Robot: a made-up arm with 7 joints.
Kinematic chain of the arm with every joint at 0, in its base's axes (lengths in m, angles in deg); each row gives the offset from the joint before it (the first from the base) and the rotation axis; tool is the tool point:
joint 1: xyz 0 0 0 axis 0 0.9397 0.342
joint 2: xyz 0 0 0 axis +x
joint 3: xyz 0 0 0 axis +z
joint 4: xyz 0.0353 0 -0.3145 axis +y
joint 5: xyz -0.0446 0 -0.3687 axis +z
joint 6: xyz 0 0 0 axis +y
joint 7: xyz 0 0 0 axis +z
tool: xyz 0 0 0
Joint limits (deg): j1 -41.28..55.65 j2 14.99..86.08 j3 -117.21..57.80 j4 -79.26..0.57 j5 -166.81..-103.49 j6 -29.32..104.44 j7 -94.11..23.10
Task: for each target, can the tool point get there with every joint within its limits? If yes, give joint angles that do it. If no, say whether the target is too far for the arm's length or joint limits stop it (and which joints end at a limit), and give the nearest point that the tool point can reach.
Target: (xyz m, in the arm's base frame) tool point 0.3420 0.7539 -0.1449
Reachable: no: too far | nearest point 0.2799 0.6170 -0.1186 | short by 0.153 m
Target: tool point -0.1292 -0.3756 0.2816
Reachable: no: joint limits stop it (at a limit: joint 1, joint 2, joint 3, joint 4) | nearest point -0.4267 -0.3331 -0.2021 | short by 0.569 m
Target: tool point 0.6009 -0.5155 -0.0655
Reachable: no: too far | nearest point 0.4823 -0.2413 -0.2073 | short by 0.331 m
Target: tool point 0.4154 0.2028 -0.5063
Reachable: yes | joints -25.94 22.89 -6.95 -22.64 -142.83 78.85 -29.69
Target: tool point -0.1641 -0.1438 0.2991
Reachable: no: joint limits stop it (at a limit: joint 1, joint 2, joint 3, joint 4) | nearest point -0.4267 -0.3331 -0.2021 | short by 0.597 m
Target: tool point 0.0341 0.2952 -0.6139
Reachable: yes | joints 3.10 38.94 -65.54 -28.27 -140.37 8.30 -52.97
